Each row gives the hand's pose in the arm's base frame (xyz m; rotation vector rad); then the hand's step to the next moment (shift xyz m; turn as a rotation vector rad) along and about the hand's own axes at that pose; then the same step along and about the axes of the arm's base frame.
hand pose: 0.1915 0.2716 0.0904 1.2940 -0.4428 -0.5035
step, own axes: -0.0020 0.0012 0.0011 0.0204 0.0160 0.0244
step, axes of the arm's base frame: -0.0021 0.0005 0.0014 0.0042 -0.0280 0.0216
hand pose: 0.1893 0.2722 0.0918 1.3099 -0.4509 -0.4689
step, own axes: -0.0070 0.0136 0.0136 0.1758 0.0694 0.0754
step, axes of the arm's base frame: -0.0124 -0.0043 0.0157 0.1074 -0.1464 0.0918
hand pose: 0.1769 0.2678 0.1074 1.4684 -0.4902 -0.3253
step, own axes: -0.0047 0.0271 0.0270 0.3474 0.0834 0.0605
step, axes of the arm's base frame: -0.0199 -0.0187 0.0272 0.2613 -0.2176 0.1253
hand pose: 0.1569 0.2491 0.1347 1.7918 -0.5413 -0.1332
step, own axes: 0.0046 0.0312 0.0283 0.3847 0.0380 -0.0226
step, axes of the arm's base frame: -0.0153 -0.0330 0.0218 0.3377 -0.1512 0.1142
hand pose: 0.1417 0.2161 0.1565 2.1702 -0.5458 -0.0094
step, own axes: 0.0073 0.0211 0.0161 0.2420 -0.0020 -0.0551
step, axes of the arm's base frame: -0.0046 -0.0261 0.0075 0.2304 -0.0505 0.0773
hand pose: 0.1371 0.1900 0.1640 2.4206 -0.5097 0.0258
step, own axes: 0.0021 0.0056 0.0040 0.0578 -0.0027 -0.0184
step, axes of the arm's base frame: -0.0005 -0.0072 0.0005 0.0564 -0.0073 0.0212
